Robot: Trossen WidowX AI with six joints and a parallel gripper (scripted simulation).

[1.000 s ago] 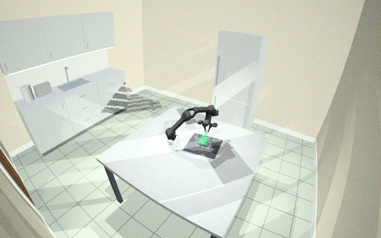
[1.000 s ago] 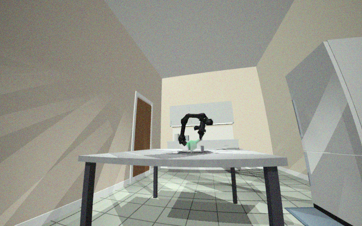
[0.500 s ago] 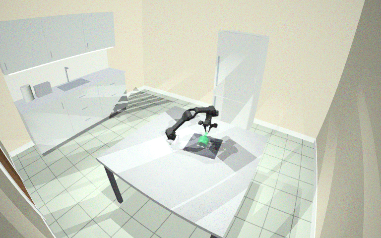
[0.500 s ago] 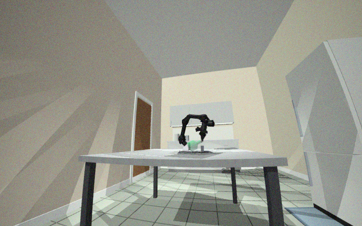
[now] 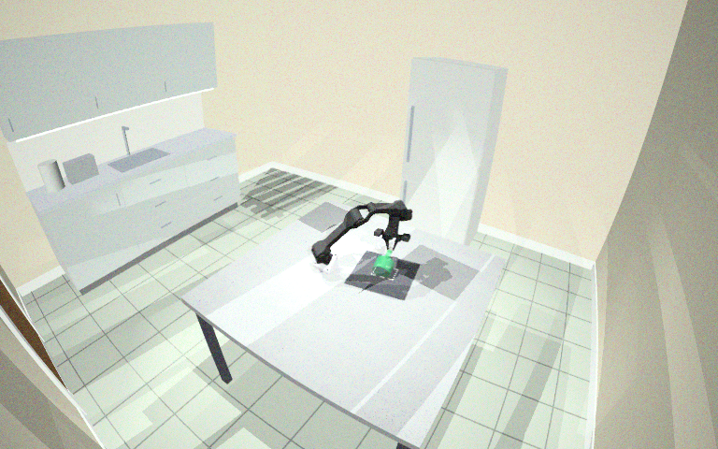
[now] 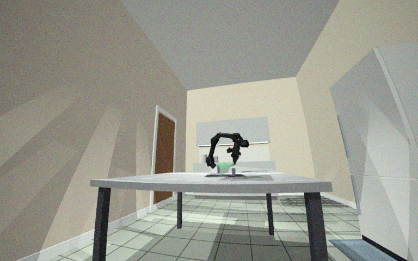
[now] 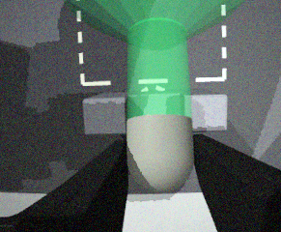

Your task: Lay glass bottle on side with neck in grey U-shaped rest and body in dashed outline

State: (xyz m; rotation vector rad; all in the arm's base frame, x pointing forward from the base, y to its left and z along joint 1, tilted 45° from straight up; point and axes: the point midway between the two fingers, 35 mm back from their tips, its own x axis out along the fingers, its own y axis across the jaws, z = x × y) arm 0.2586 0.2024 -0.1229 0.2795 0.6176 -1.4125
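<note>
Right now my gripper tip is 5 cm to the left of the green glass bottle, 2 cm above it and 1 cm short of it. Also, from my gripper tip: dark grey mat 9 cm to the right, 9 cm below, 2 cm ahead.
</note>
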